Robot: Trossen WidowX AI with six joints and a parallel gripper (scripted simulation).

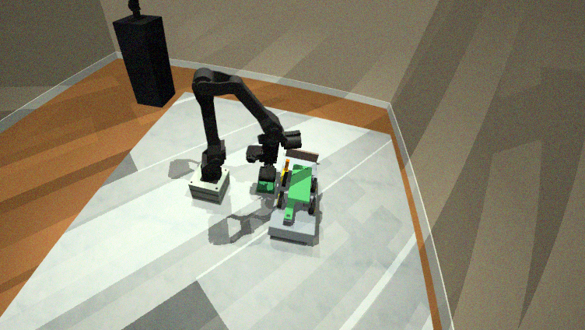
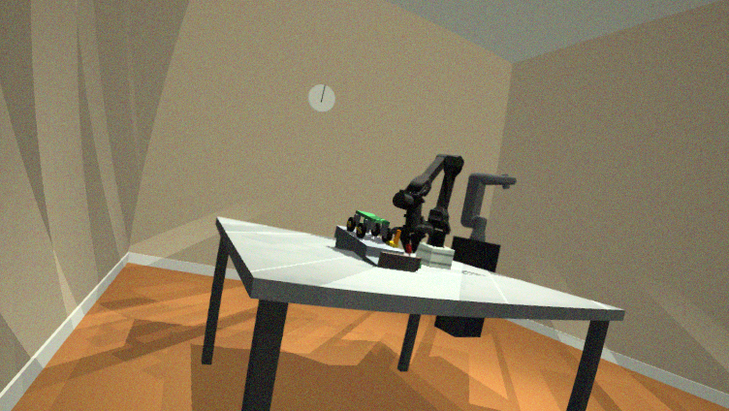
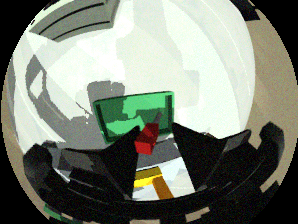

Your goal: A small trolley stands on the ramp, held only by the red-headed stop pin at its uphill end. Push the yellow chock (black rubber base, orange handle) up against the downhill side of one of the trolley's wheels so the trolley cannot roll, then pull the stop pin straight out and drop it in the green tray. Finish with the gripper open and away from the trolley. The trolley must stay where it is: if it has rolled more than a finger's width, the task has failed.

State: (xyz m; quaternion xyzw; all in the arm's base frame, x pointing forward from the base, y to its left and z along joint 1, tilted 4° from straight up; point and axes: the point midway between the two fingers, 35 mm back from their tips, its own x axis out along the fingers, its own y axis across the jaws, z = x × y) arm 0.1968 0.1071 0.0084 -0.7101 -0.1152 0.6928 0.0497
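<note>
Now: the yellow chock 70 mm ahead of my gripper tip, 20 mm to the right of it and 40 mm above it. The rest, counted from my gripper tip: green-topped trolley: 130 mm ahead, 120 mm to the right, 70 mm above; dark brown block: 130 mm ahead, 150 mm to the left, 20 mm below; red-headed stop pin: right at my gripper tip.
</note>
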